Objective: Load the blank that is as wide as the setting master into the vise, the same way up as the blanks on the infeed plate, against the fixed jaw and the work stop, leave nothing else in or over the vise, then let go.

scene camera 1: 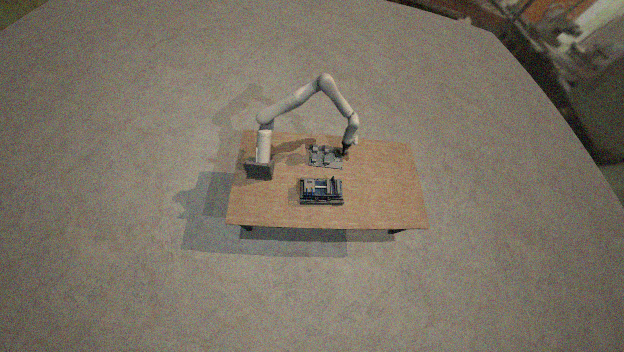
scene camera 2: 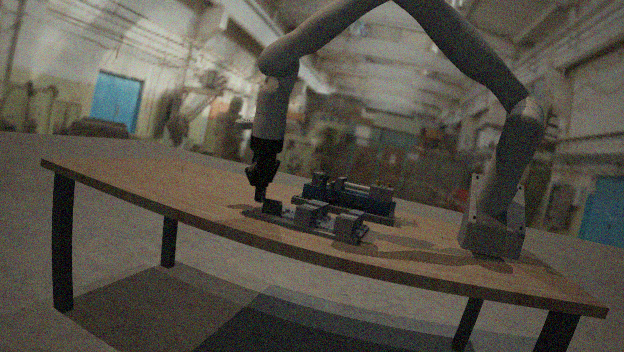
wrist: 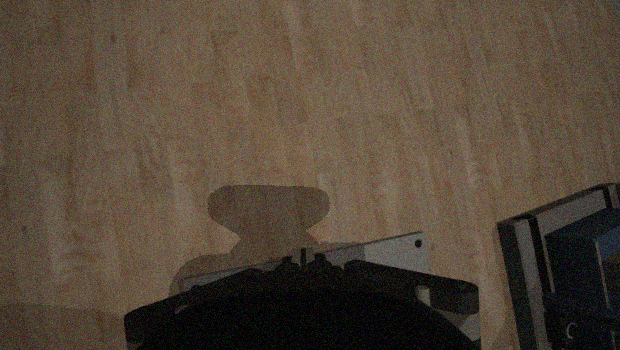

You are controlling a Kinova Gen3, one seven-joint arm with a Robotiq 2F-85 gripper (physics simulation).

In view: the gripper [scene camera 2: 259, 201] and an infeed plate [wrist: 400, 251].
The gripper is seen too in the wrist view [wrist: 304, 262].
